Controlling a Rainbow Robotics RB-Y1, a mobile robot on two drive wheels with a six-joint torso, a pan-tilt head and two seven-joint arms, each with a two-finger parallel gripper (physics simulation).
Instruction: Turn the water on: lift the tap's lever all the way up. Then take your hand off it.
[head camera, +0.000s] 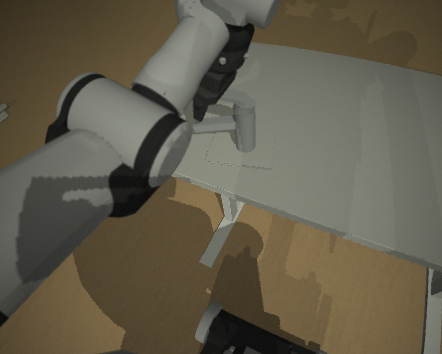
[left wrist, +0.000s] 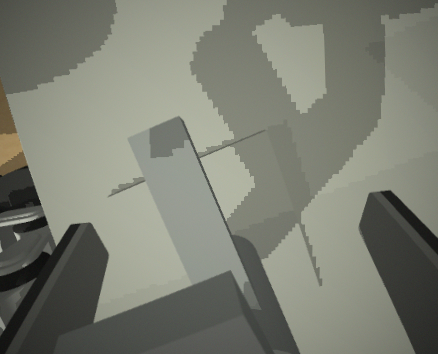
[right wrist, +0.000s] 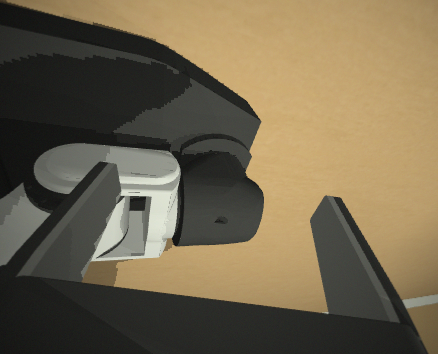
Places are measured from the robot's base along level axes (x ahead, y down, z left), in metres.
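Pixels of known places: left gripper, fingertip midpoint: (head camera: 210, 103) (left wrist: 230, 225); right gripper, fingertip midpoint: (right wrist: 220, 193); robot's base, link origin: (head camera: 259, 347).
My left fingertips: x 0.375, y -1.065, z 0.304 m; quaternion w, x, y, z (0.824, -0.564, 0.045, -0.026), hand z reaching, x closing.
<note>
For each thing: its top centre in the pictures, then the offset to it from my left fingertips. "*": a spot on its surface instead. Level surfaces: height alone.
- grey tap, surface spot: (head camera: 245, 131) * dx -0.020, dy +0.040, dz -0.096 m
- lever, top centre: (head camera: 220, 86) dx -0.009, dy -0.059, dz -0.039 m
- pale table, surface height: dy +0.114 m
A grey tap (head camera: 245, 131) stands on the table, with a round post. Its flat spout (head camera: 215, 124) (left wrist: 187, 210) points to the picture's left in the head view. The lever (head camera: 235, 96) (left wrist: 165, 312) runs from the post's top above the spout, with a gap between them; its far part is hidden behind my left gripper in the head view. My left gripper (head camera: 199, 112) (left wrist: 230, 225) is open, pointing down beside the lever. In the left wrist view the lever shows low between the spread fingers, not gripped. My right gripper (right wrist: 220, 193) is open and empty, away from the tap.
The pale table (head camera: 320, 125) carries a thin square outline around the tap's foot. My left arm (head camera: 115, 120) covers the picture's left. A table leg (head camera: 220, 242) stands below the near edge. Part of my base (head camera: 250, 335) shows at the bottom; dark robot parts (right wrist: 215, 200) show behind the right fingers.
</note>
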